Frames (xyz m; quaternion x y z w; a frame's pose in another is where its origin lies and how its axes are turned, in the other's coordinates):
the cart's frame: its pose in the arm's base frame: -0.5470 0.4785 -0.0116 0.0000 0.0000 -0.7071 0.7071
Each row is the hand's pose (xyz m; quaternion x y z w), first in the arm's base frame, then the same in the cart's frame.
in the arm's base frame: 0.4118 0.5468 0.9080 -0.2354 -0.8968 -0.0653 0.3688
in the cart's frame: -0.0683 0.9588 0.9196 0.4677 -0.8006 0.2146 0.3070
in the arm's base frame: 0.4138 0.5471 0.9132 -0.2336 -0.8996 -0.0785 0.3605
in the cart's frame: -0.0686 0.9608 0.9248 0.4709 -0.8013 0.1994 0.3104
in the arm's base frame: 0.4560 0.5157 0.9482 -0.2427 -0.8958 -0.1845 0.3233
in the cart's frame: -0.0372 1.0030 0.9598 0.4618 -0.8051 0.0982 0.3591
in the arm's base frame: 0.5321 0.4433 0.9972 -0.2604 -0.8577 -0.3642 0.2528
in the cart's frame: 0.0352 1.0791 1.0088 0.4224 -0.7906 -0.0788 0.4363
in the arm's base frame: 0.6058 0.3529 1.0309 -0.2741 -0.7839 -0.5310 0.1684
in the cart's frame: 0.1256 1.1528 1.0425 0.3605 -0.7481 -0.2564 0.4946
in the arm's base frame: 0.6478 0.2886 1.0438 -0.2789 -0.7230 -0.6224 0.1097
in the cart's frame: 0.1899 1.1948 1.0554 0.3140 -0.7085 -0.3625 0.5177
